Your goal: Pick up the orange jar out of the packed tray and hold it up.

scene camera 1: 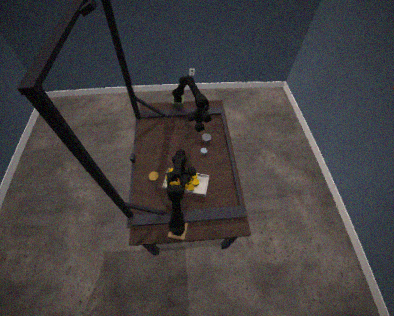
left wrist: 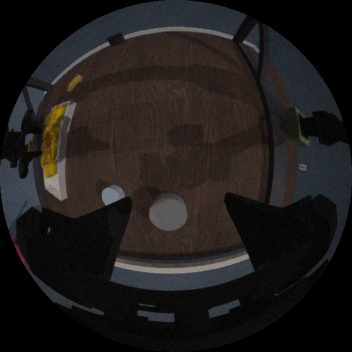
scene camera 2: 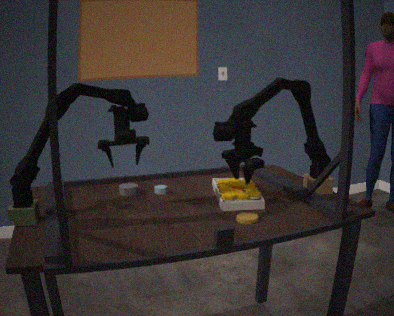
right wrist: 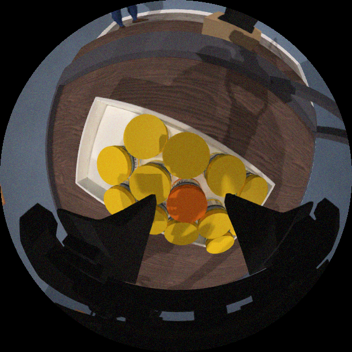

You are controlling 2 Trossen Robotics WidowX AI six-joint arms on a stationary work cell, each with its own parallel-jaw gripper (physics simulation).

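Places are measured from the left arm's base along level axes (x ahead, y left, z up), in millimetres.
Where they show: left gripper, fingertip midpoint: [scene camera 2: 124, 166]; right gripper, fingertip midpoint: [scene camera 2: 242, 181]; left arm's base, origin of the base link: [scene camera 1: 178, 99] [scene camera 2: 23, 204]; right arm's base, origin of the base link: [scene camera 1: 178, 229].
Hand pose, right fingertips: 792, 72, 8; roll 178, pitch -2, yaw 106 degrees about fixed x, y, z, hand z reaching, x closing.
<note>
Things, the pixels of their top centre, and the offset from my right fingertips, as dx, dy, dz.
- white tray, middle of its top: [scene camera 2: 236, 188] [scene camera 1: 186, 180] -10, +28, -34
- grey round block, middle of its top: [scene camera 2: 128, 185] [scene camera 1: 206, 137] -399, +176, -36
- flat yellow disc, middle of its top: [scene camera 2: 247, 216] [scene camera 1: 153, 175] -55, -206, -54
The orange jar [right wrist: 186, 205] [left wrist: 48, 140] stands in the white tray [right wrist: 87, 145] [scene camera 2: 242, 205] [scene camera 1: 202, 186], with yellow-lidded jars [right wrist: 145, 136] packed around it. In scene camera 2 it is a small orange patch among yellow lids. My right gripper [right wrist: 191, 198] [scene camera 2: 242, 180] is part open and empty, pointing down above the jars. In the right wrist view the orange lid shows between its fingertips; the exact height above it is hard to tell. My left gripper [left wrist: 178, 200] [scene camera 2: 125, 165] is wide open and empty, high above the table, away from the tray.
A grey round block [left wrist: 168, 212] [scene camera 2: 128, 189] [scene camera 1: 206, 137] and a smaller pale blue one [left wrist: 113, 195] [scene camera 2: 160, 189] [scene camera 1: 204, 150] stand below and near my left gripper. A flat yellow disc [scene camera 2: 247, 218] [scene camera 1: 153, 176] [left wrist: 75, 83] lies beside the tray. Dark frame posts rise at the table edge.
</note>
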